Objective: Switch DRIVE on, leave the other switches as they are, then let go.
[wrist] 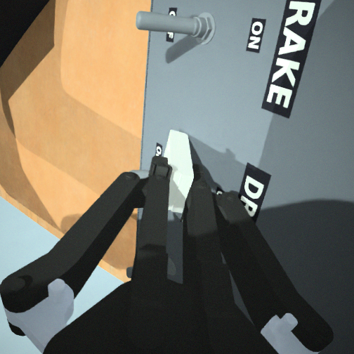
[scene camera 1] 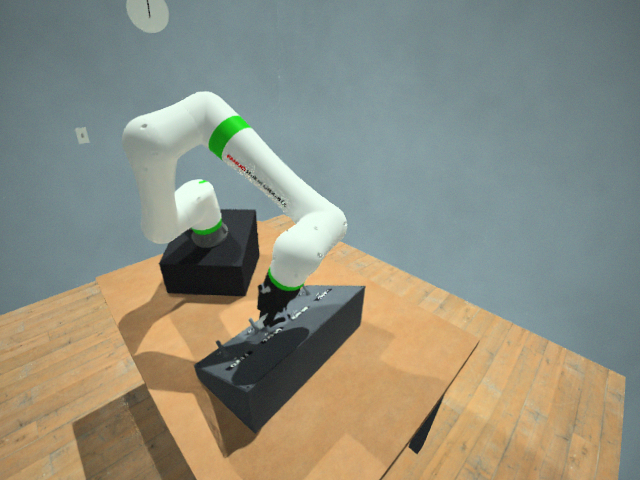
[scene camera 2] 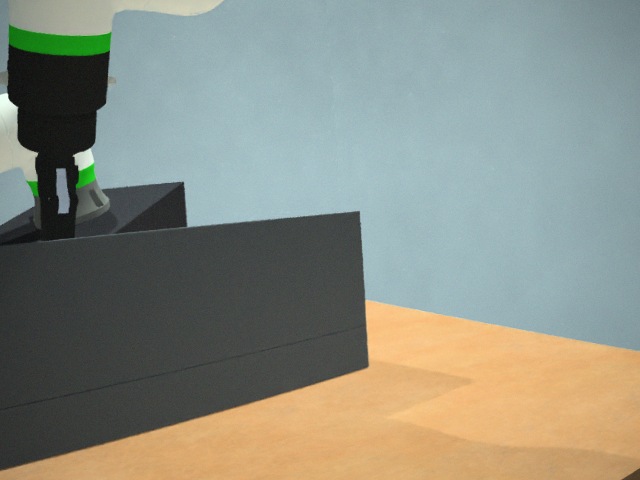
Scene:
same spot on grey switch panel: (scene camera 2: pixel 115 335) = (scene camera 1: pixel 309 358)

